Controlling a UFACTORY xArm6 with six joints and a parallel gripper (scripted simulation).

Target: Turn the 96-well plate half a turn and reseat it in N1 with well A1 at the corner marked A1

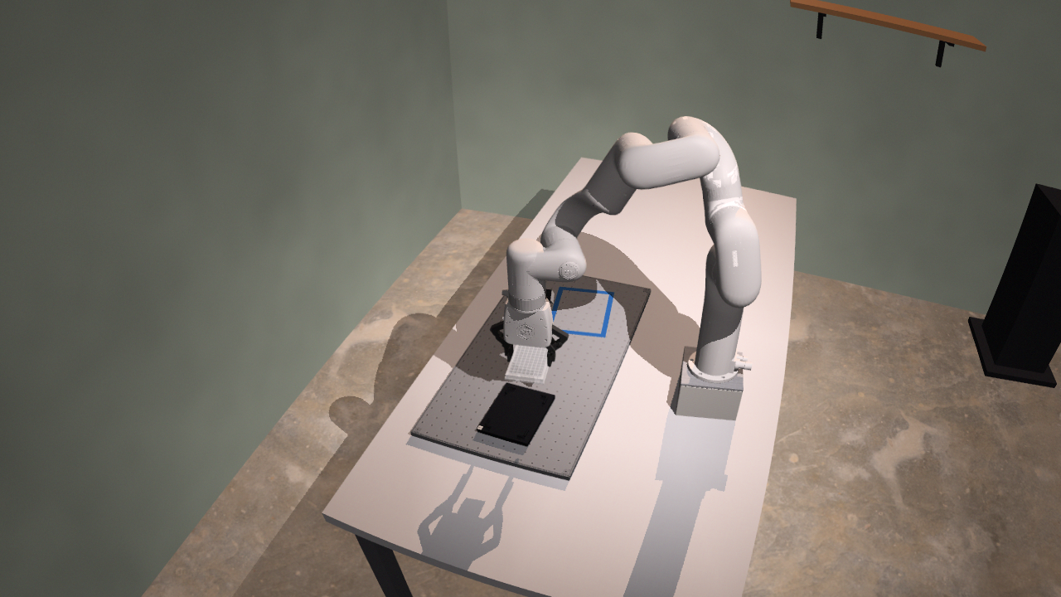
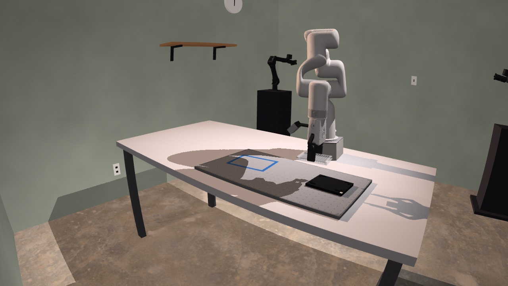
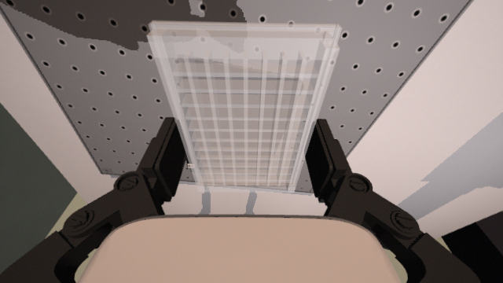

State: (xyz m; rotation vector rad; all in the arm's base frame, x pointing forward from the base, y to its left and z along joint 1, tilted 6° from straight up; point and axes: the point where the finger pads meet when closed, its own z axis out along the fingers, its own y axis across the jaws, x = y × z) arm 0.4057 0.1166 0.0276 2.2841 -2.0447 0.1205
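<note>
Now: the black plate nest N1 10 cm below my hand, 8 cm to the left of it and 1 cm ahead of it. From my hand the other things lie so: white A1 label 15 cm to the left, 10 cm below, 7 cm ahead; clear 96-well plate 1 cm below.
</note>
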